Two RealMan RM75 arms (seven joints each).
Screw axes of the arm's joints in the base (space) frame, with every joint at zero. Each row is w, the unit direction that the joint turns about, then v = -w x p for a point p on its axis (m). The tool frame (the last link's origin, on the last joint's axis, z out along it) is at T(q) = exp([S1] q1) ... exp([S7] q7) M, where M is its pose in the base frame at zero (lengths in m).
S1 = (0, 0, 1, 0.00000, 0.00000, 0.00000)
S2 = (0, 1, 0, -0.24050, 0.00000, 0.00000)
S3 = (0, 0, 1, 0.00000, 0.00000, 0.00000)
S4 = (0, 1, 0, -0.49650, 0.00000, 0.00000)
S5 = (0, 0, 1, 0.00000, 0.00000, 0.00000)
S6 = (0, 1, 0, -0.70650, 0.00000, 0.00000)
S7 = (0, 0, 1, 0.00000, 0.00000, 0.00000)
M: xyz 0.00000 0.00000 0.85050 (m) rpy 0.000 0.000 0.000 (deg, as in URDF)
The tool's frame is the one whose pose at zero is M.
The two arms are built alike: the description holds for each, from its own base.
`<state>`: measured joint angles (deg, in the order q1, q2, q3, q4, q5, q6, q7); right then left.
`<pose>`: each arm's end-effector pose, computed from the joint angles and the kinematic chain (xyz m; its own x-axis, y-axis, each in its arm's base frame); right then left.
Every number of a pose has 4 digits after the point.
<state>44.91 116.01 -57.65 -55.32 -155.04 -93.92 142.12 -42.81 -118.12 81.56 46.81 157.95 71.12 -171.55</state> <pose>0.2259 0.3789 0.0288 0.5258 -0.8287 0.1917 -0.7370 -0.5564 -0.3839 -0.2537 0.3809 -0.0379 0.3323 0.9401 -0.0755 0.7050 -0.3008 -0.6422</pose>
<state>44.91 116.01 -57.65 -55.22 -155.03 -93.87 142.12 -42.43 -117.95 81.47 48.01 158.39 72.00 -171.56</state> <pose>0.2261 0.3788 0.0286 0.5251 -0.8292 0.1918 -0.7376 -0.5558 -0.3834 -0.2533 0.3810 -0.0341 0.3342 0.9394 -0.0768 0.6999 -0.3018 -0.6473</pose>
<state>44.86 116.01 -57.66 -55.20 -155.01 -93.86 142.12 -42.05 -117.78 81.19 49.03 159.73 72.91 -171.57</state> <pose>0.2264 0.3786 0.0285 0.5244 -0.8296 0.1918 -0.7382 -0.5552 -0.3832 -0.2553 0.3810 -0.0287 0.3334 0.9392 -0.0818 0.6858 -0.3011 -0.6626</pose>
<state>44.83 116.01 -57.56 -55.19 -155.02 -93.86 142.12 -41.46 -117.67 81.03 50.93 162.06 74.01 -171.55</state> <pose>0.2267 0.3785 0.0286 0.5233 -0.8306 0.1905 -0.7394 -0.5537 -0.3830 -0.2567 0.3817 -0.0209 0.3420 0.9355 -0.0890 0.6573 -0.3058 -0.6888</pose>
